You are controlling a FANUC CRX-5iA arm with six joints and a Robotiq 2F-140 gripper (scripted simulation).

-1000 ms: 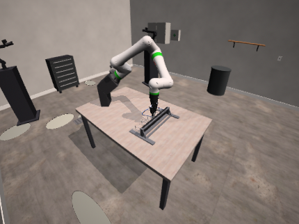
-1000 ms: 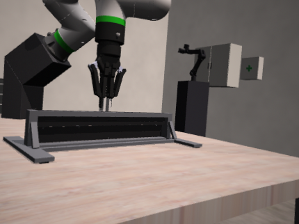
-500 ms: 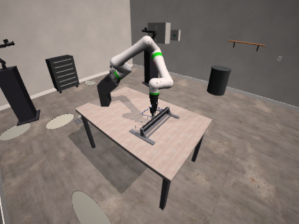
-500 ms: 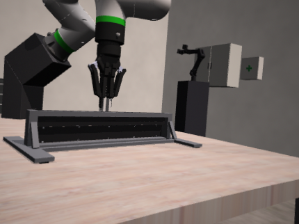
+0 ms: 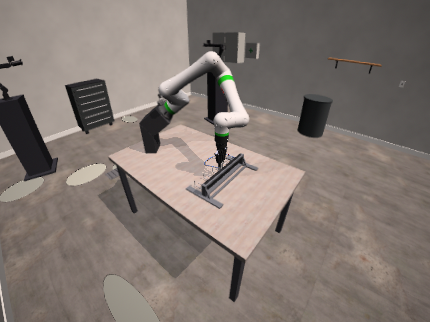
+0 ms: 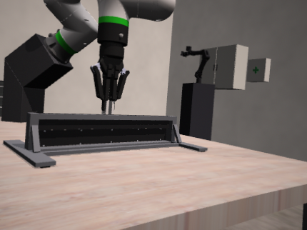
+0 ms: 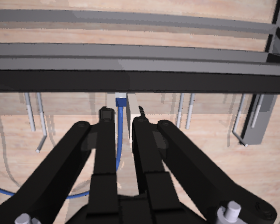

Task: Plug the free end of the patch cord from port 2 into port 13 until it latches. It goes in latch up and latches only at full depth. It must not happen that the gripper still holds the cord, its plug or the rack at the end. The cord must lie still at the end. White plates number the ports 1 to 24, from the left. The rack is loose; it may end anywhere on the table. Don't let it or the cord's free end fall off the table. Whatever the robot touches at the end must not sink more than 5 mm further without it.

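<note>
Now: hand 3 cm above the pale plug and 1 cm short of it.
</note>
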